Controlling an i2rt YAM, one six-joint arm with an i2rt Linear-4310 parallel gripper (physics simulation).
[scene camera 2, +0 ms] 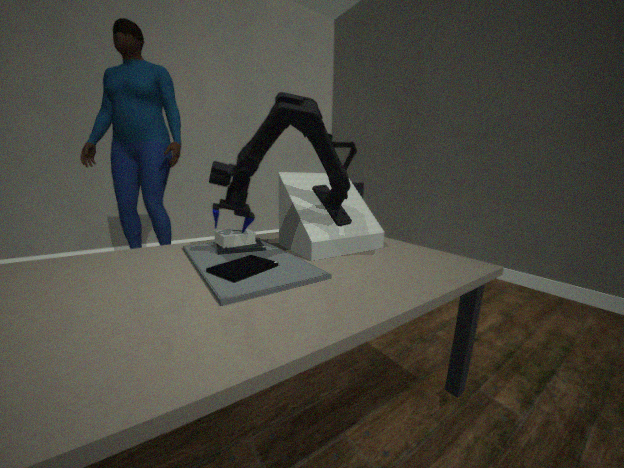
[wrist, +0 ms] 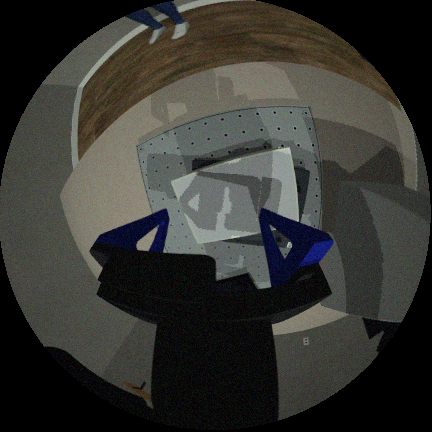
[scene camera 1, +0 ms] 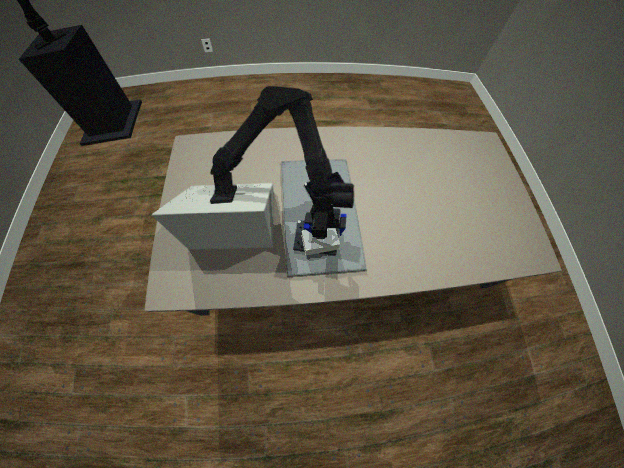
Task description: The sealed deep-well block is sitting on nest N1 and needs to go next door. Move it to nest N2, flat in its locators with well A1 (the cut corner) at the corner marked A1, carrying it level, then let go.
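Places are measured from the arm's base along level axes (x up, y right, z ahead), in metres.
Where they show: gripper, fingertip midpoint: [scene camera 2: 229, 230] [wrist: 213, 213] [scene camera 1: 327, 234]; arm's base, origin of the base link: [scene camera 2: 331, 205] [scene camera 1: 224, 194].
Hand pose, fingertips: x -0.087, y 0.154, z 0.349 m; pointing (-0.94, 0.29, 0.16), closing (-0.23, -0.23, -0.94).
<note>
Things, the pixels of their top centre, and the offset from my fingertips. Level surfaces: height alone.
- white sealed block, middle of its top: [wrist: 236, 201] [scene camera 1: 320, 237] [scene camera 2: 235, 230] dz -0.024, dx -0.005, dy +0.006 m
- dark nest N1, middle of its top: [wrist: 248, 208] [scene camera 2: 240, 242] [scene camera 1: 316, 235] dz -0.032, dx -0.046, dy -0.017 m
- Nest N2, middle of its top: [wrist: 223, 301] [scene camera 2: 243, 263] [scene camera 1: 327, 187] dz +0.046, dx -0.050, dy -0.235 m
- beige table, its level: dx -0.081 m
The white sealed block [scene camera 1: 321, 244] [scene camera 2: 234, 239] [wrist: 235, 200] rests on the dark nest N1 [scene camera 1: 298, 240] [scene camera 2: 258, 246] [wrist: 302, 185]. It looks slightly turned and shifted on the nest, whose dark parts show past its edges; whether it lies fully flat is unclear. Its cut corner cannot be made out. My gripper [scene camera 1: 325, 229] [scene camera 2: 230, 229] [wrist: 213, 213] is open and empty, with blue fingertips above and near one long side of the block. Nest N2 [scene camera 2: 241, 268] is a black rectangle beside N1, with no block on it; the arm hides it in scene camera 1.
Both nests are on a grey perforated plate [scene camera 1: 294, 176] [scene camera 2: 297, 277] [wrist: 295, 120] lying on the beige table [scene camera 1: 428, 201] [scene camera 2: 151, 322]. The arm's white sloped pedestal [scene camera 1: 221, 229] [scene camera 2: 347, 246] stands next to the plate. A person [scene camera 2: 136, 110] stands behind the table.
</note>
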